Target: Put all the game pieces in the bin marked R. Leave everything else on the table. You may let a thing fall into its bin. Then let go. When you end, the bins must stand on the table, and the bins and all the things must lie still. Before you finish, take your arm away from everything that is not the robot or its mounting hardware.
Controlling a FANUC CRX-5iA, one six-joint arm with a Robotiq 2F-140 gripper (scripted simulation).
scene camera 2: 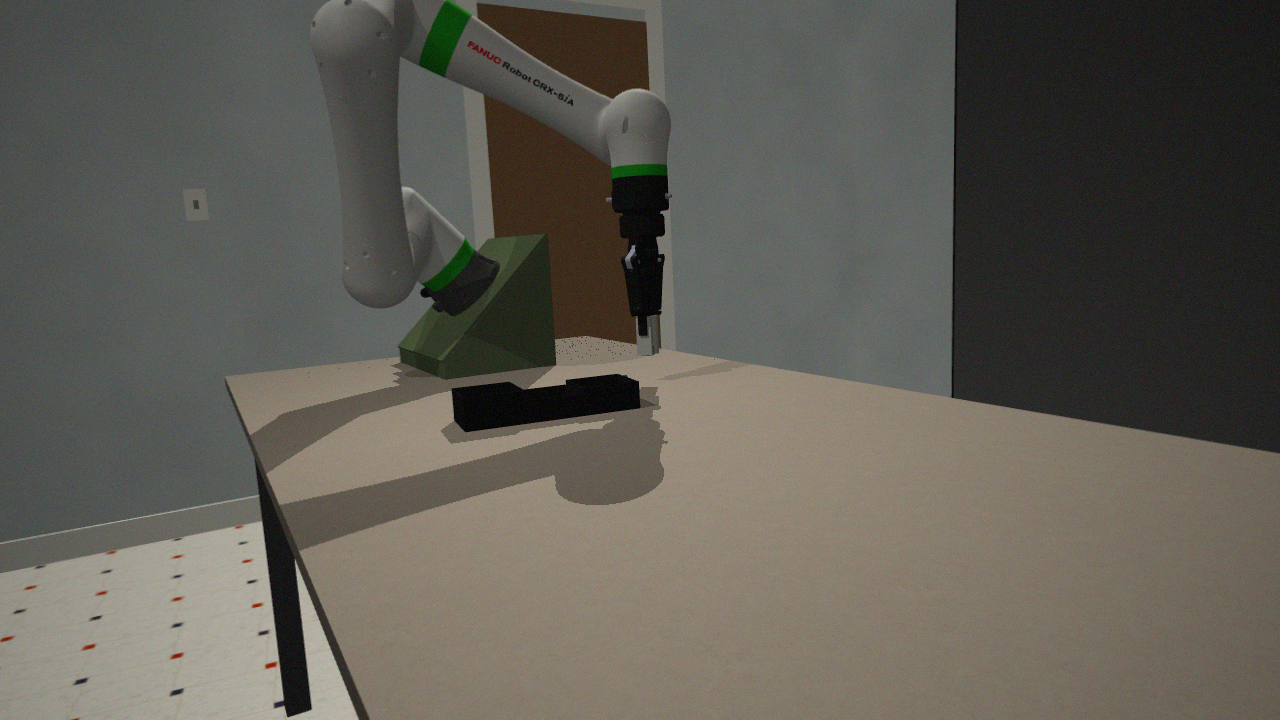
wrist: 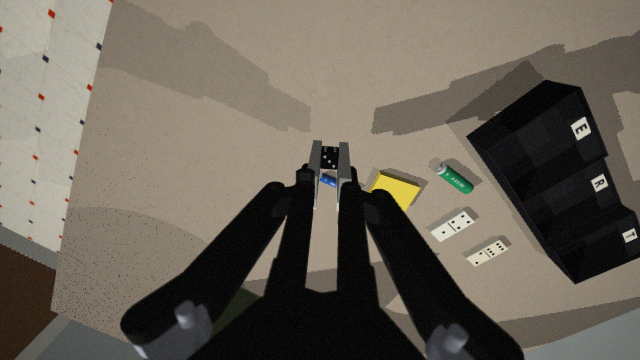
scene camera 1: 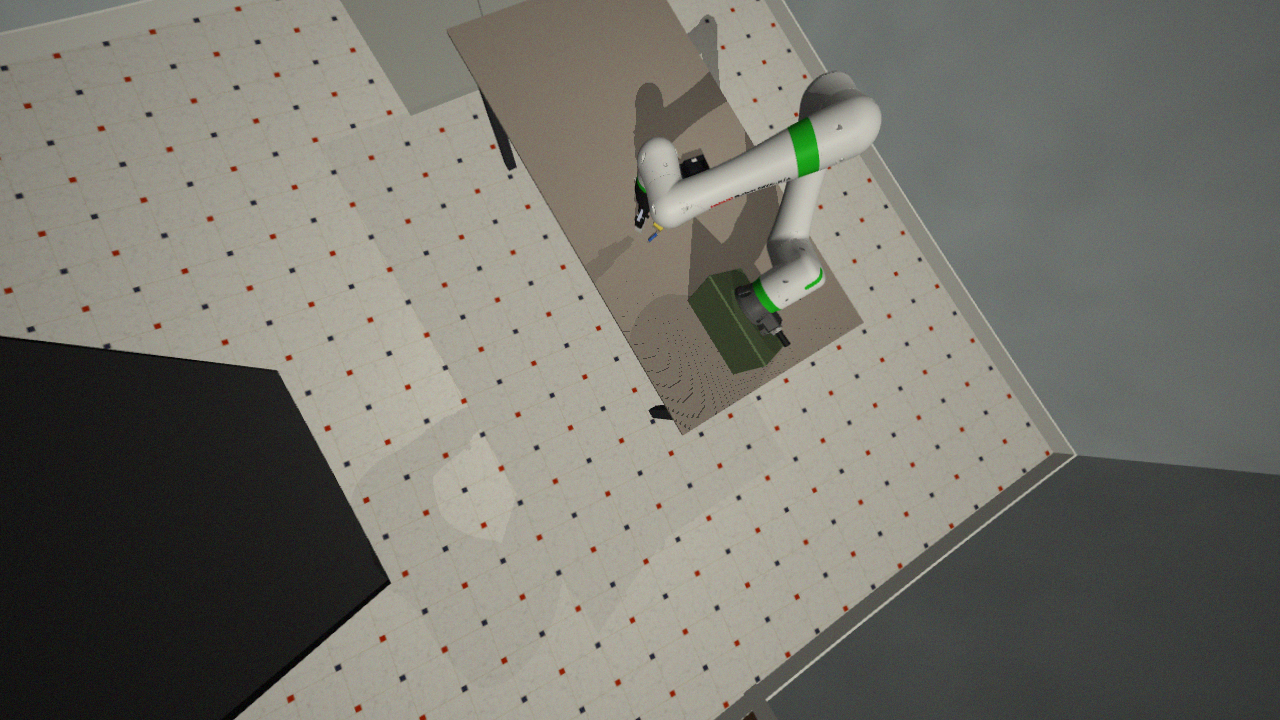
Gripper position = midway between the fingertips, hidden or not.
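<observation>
Visible: my gripper (scene camera 2: pixel 648 354), likewise the gripper (wrist: pixel 329 155), and a yellow block (wrist: pixel 403 190).
</observation>
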